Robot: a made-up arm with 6 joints. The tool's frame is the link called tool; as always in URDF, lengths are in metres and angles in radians. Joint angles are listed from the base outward. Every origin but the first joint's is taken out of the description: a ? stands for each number. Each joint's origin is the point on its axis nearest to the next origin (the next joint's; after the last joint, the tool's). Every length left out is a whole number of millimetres.
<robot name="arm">
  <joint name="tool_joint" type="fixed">
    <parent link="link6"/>
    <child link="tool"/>
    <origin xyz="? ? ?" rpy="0 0 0"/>
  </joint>
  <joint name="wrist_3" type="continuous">
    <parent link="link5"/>
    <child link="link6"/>
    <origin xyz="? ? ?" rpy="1.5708 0 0"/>
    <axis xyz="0 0 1"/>
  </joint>
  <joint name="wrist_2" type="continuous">
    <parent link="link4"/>
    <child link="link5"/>
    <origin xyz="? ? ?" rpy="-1.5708 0 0"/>
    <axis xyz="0 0 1"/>
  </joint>
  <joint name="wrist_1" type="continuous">
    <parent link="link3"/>
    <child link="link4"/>
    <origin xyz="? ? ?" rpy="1.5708 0 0"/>
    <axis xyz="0 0 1"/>
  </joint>
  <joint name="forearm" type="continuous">
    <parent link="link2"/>
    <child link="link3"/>
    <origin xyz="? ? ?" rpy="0 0 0"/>
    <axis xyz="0 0 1"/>
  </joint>
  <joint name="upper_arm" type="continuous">
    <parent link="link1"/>
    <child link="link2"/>
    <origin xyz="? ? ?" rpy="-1.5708 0 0"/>
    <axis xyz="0 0 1"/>
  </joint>
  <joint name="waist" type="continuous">
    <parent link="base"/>
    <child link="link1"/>
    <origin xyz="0 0 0.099" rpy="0 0 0"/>
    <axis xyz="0 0 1"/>
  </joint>
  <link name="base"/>
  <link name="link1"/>
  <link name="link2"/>
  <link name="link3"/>
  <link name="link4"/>
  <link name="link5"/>
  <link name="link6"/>
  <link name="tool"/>
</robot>
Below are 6 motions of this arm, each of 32 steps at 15 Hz.
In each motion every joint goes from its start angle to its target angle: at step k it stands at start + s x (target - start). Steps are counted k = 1, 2, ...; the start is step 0. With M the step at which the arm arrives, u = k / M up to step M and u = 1 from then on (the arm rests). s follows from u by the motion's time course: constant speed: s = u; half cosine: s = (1 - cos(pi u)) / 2; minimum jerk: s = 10 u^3 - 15 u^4 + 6 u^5.
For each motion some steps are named. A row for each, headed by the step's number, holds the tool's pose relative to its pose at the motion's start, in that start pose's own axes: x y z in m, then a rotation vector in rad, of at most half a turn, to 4 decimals.
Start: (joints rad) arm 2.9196 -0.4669 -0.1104 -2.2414 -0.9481 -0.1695
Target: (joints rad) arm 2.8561 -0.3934 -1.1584 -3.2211 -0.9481 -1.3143
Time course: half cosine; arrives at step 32
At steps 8, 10, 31, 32:
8: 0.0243 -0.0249 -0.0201 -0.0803 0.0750 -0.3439
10: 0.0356 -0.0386 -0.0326 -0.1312 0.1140 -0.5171
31: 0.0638 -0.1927 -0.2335 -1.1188 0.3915 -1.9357
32: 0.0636 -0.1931 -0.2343 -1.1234 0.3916 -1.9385

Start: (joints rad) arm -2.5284 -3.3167 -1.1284 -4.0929 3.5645 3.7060
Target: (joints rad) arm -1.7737 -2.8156 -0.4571 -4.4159 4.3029 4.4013
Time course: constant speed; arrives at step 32
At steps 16, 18, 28, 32:
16: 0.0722 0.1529 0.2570 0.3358 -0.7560 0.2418
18: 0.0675 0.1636 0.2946 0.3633 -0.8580 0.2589
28: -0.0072 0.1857 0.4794 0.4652 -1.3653 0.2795
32: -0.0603 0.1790 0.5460 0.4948 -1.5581 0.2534

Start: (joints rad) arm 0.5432 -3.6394 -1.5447 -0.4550 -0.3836 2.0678
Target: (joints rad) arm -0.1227 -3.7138 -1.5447 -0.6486 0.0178 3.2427
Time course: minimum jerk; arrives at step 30
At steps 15, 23, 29, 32:
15: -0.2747 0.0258 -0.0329 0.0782 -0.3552 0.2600
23: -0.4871 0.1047 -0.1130 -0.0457 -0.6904 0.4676
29: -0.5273 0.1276 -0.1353 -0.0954 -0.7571 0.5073
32: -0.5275 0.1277 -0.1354 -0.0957 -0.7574 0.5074

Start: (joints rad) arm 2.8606 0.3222 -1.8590 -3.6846 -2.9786 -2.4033
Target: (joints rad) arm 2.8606 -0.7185 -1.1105 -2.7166 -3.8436 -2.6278
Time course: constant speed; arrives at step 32
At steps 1, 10, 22, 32:
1: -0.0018 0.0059 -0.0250 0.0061 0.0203 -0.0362
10: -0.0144 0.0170 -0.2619 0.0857 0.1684 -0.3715
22: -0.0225 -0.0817 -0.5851 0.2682 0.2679 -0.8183
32: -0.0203 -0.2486 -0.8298 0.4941 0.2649 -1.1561

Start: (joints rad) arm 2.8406 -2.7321 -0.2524 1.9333 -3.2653 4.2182
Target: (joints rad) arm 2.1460 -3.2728 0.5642 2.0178 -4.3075 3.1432
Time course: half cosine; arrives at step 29
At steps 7, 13, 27, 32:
7: -0.0083 -0.0791 -0.0074 0.1517 0.0244 -0.2423
13: -0.0636 -0.2252 -0.0185 0.4749 0.1029 -0.7015
27: -0.2780 -0.3900 -0.0275 1.1746 0.4189 -1.3512
32: -0.2830 -0.3911 -0.0274 1.1891 0.4280 -1.3592

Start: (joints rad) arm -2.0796 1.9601 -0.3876 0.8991 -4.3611 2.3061
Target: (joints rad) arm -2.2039 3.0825 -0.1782 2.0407 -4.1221 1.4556
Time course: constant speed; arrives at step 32
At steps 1, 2, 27, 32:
1: -0.0262 0.0146 0.0246 0.0526 0.0148 -0.0058
2: -0.0528 0.0279 0.0492 0.1042 0.0322 -0.0112
27: -0.7560 -0.0389 0.6128 0.7435 1.1129 0.0468
32: -0.8818 -0.1384 0.7026 0.6526 1.3867 0.1152

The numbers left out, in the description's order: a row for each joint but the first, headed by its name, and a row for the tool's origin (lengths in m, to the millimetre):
tool: 0 0 0
wrist_3: 0 -0.12 0
wrist_2: 0 0 0
wrist_1: 0 -0.345 0
forearm: 0 -0.825 0
upper_arm: 0 0.035 0

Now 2 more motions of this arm.
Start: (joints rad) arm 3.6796 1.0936 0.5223 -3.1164 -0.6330 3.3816
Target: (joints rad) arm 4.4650 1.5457 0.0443 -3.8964 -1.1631 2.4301
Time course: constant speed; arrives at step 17
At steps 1, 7, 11, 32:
1: 0.0266 0.0455 0.0182 -0.0014 0.0307 -0.1220
7: 0.2213 0.3086 0.0811 -0.0052 0.1639 -0.8519
11: 0.3788 0.4647 0.0791 0.0120 0.2086 -1.3273
32: 0.6430 0.6505 0.0144 0.1028 0.2211 -2.0015

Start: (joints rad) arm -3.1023 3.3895 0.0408 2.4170 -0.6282 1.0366
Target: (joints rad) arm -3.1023 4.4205 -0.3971 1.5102 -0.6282 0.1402
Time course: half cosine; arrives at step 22
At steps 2, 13, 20, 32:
2: -0.0187 0.0049 0.0098 -0.0099 -0.0009 -0.0377
13: -0.6130 0.2327 0.1358 -0.2005 -0.1042 -1.2290
20: -0.9115 0.4025 0.0592 -0.2032 -0.1792 -1.8958
32: -0.9279 0.4131 0.0515 -0.2008 -0.1831 -1.9358

